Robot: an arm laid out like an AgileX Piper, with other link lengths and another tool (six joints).
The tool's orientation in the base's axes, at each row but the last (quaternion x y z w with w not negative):
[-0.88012, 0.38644, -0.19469, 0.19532]
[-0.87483, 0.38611, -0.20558, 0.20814]
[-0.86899, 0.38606, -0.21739, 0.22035]
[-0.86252, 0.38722, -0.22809, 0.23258]
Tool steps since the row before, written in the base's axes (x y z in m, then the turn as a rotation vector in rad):
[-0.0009, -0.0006, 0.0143, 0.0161, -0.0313, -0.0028]
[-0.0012, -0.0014, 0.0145, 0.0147, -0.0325, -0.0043]
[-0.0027, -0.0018, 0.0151, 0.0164, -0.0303, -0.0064]
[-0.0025, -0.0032, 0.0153, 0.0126, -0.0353, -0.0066]
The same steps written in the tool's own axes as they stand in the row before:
[0.0026, -0.0061, -0.0127, 0.0332, 0.0112, 0.0043]
[0.0032, -0.0060, -0.0129, 0.0330, 0.0136, 0.0045]
[0.0029, -0.0057, -0.0141, 0.0319, 0.0124, 0.0076]
[0.0043, -0.0055, -0.0142, 0.0334, 0.0176, 0.0045]

